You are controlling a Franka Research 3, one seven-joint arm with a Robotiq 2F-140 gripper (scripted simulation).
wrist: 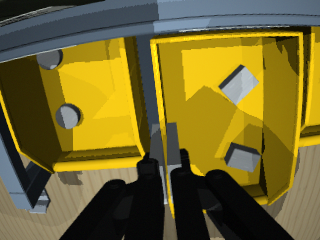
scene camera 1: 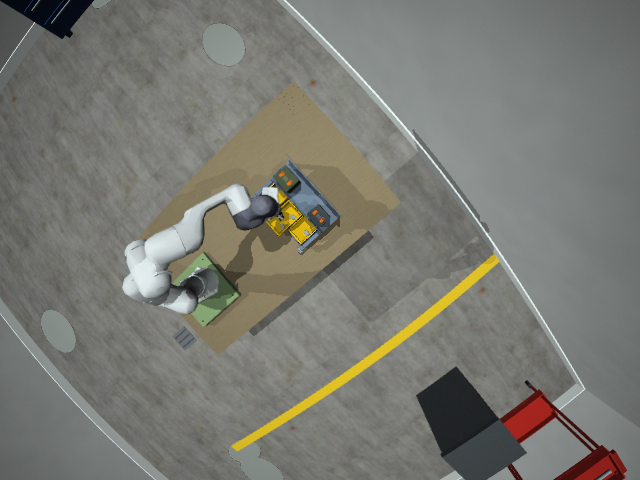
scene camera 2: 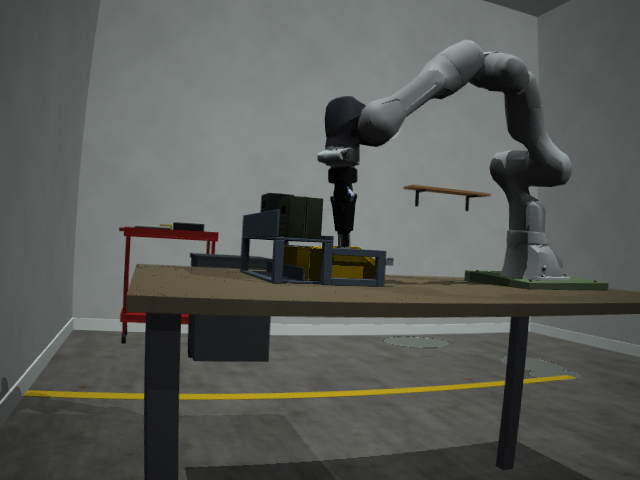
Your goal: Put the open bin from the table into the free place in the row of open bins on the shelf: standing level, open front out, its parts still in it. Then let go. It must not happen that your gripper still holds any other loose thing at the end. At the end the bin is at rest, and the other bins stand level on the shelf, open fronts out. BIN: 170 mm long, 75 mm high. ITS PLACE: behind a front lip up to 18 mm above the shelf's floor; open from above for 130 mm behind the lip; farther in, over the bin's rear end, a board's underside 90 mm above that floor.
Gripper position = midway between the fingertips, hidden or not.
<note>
In view: the gripper (scene camera 2: pixel 344 259), a bin (wrist: pixel 187 74) and a bin (scene camera 2: pixel 358 267).
The gripper is seen too in the wrist view (wrist: pixel 166 138).
</note>
